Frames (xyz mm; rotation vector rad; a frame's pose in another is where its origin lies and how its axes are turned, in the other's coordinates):
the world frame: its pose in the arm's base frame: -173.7 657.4 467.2 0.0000 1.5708 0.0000
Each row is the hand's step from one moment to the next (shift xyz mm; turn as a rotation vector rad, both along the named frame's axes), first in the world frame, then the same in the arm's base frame.
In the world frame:
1: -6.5 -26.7 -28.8 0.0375 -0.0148 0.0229
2: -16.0 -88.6 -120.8 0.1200 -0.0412 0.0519
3: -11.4 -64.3 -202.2 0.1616 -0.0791 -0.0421
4: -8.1 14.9 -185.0 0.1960 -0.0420 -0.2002
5: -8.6 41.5 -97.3 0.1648 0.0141 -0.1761
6: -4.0 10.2 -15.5 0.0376 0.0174 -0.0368
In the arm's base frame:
1: -28.8 -26.7 6.5 0.0229 -0.0148 -0.0375
2: -120.8 -88.6 16.0 0.0519 -0.0412 -0.1200
3: -202.2 -64.3 11.4 -0.0421 -0.0791 -0.1616
4: -185.0 14.9 8.1 -0.2002 -0.0420 -0.1960
5: -97.3 41.5 8.6 -0.1761 0.0141 -0.1648
6: -15.5 10.2 4.0 -0.0368 0.0174 -0.0376

